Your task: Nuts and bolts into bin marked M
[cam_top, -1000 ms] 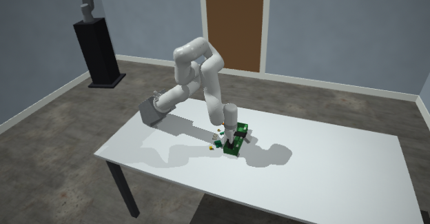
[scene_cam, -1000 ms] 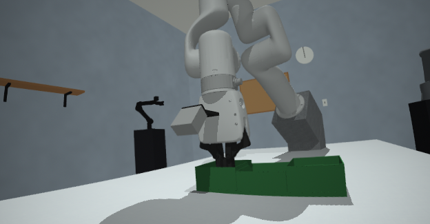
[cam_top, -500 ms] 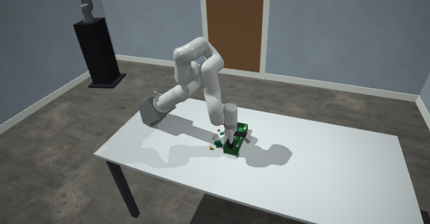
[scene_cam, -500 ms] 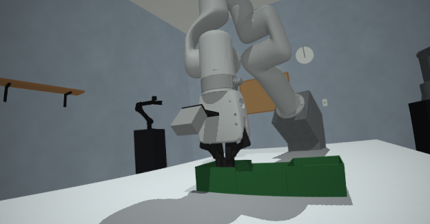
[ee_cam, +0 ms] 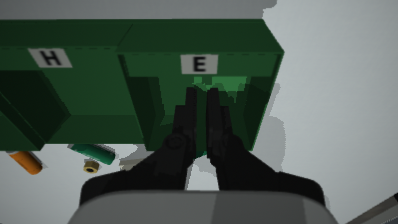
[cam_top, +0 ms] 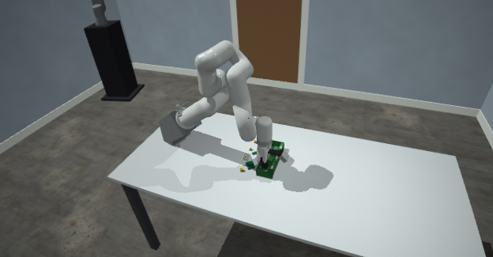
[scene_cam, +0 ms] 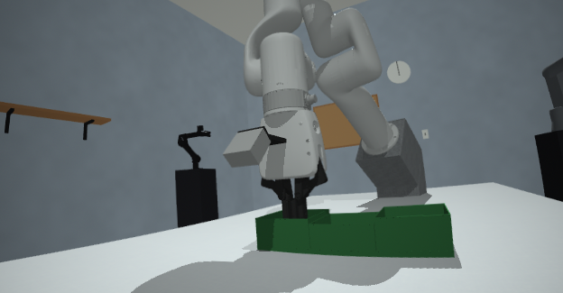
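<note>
Right now the green bin row is 80 mm to the left of my hand, 30 mm below it and 30 mm ahead of it. The rest, counted from my hand: white domino 110 mm behind, 100 mm to the left, 40 mm below; then yellow die 120 mm behind, 40 mm below, 10 mm to the right; then flat green block 80 mm behind, 40 mm to the left, 40 mm below.
</note>
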